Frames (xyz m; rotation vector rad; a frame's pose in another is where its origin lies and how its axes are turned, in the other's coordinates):
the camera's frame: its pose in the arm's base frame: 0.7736 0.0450 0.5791 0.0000 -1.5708 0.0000
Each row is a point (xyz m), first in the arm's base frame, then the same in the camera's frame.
Working: the arm's base frame: its pose in the camera's frame: -0.5791 -0.0450 0.7736 0.0000 1.5708 0.0000

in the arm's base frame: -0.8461 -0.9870 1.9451
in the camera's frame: 1.3660 -1.0320 1.6197
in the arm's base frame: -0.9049 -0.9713 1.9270
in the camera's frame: 1.3479 -1.0163 1.6785
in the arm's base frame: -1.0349 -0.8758 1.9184
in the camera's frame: 1.3393 -0.9208 1.8085
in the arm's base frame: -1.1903 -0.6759 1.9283
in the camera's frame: 1.3492 -0.7209 1.9639
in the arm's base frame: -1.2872 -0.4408 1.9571
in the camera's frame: 1.3780 -0.4858 2.0608
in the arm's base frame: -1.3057 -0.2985 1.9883
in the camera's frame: 1.4092 -0.3435 2.0793
